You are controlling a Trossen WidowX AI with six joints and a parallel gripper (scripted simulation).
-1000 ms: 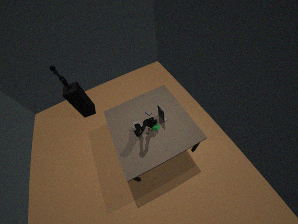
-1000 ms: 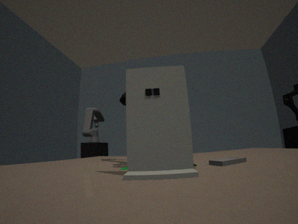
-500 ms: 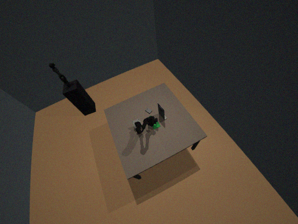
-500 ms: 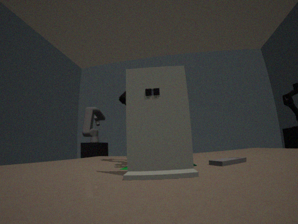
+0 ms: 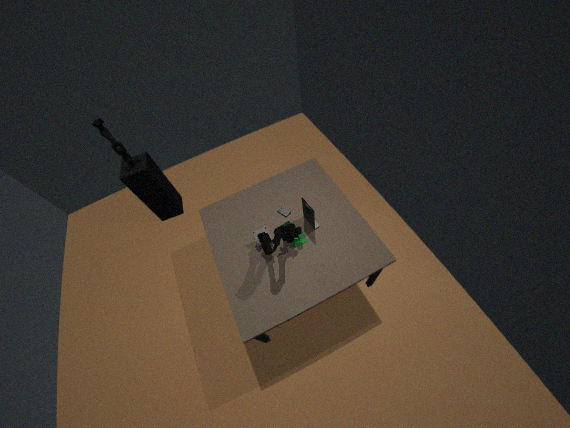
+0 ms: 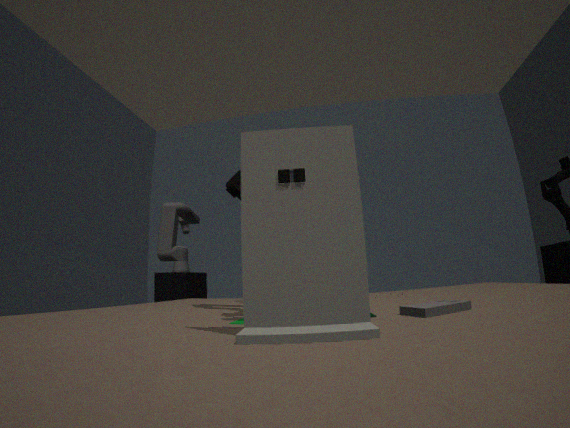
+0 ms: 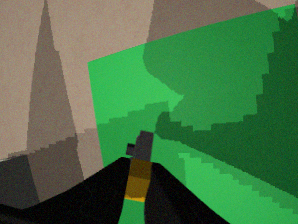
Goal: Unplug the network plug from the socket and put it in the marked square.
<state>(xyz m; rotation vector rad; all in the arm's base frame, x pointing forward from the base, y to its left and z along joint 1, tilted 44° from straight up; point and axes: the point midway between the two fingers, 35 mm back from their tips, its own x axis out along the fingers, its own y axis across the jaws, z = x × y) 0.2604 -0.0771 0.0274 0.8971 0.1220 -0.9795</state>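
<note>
The green marked square is 1 cm behind my gripper tip and 3 cm below it. Round my gripper tip: upright panel (15 cm ahead, 10 cm to the left, 10 cm above); then small flat grey slab (2 cm behind, 30 cm to the left, 2 cm below); then network plug (right at my gripper tip).
</note>
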